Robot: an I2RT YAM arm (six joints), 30 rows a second.
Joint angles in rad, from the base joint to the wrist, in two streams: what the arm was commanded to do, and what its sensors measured. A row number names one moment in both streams.
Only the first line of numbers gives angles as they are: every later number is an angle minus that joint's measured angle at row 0.
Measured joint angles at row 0:
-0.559, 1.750, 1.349, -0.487, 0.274, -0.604
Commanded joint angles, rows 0 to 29:
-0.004, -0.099, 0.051, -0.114, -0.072, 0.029
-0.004, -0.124, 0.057, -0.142, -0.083, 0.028
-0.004, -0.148, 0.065, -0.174, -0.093, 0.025
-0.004, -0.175, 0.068, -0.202, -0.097, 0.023
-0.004, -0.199, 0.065, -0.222, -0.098, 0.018
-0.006, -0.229, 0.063, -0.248, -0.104, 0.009
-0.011, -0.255, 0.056, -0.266, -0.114, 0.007
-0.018, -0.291, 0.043, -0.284, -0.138, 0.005
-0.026, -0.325, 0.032, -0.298, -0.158, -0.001
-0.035, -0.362, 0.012, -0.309, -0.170, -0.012
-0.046, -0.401, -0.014, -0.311, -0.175, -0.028
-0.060, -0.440, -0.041, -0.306, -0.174, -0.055
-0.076, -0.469, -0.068, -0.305, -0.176, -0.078
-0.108, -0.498, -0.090, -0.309, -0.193, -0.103
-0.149, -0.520, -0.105, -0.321, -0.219, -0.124
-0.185, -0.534, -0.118, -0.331, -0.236, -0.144
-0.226, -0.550, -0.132, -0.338, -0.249, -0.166
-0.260, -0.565, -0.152, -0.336, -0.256, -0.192
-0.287, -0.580, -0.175, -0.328, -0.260, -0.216
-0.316, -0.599, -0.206, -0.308, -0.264, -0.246
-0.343, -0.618, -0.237, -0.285, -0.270, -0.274
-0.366, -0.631, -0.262, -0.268, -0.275, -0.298
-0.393, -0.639, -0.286, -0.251, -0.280, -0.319
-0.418, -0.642, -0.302, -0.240, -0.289, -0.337
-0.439, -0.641, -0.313, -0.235, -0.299, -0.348
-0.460, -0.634, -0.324, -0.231, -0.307, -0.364
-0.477, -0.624, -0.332, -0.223, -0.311, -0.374
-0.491, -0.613, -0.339, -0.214, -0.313, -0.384
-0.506, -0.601, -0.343, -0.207, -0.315, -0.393
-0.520, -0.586, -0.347, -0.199, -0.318, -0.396
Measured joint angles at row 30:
-0.488, -0.614, -0.334, -0.240, -0.275, -0.330
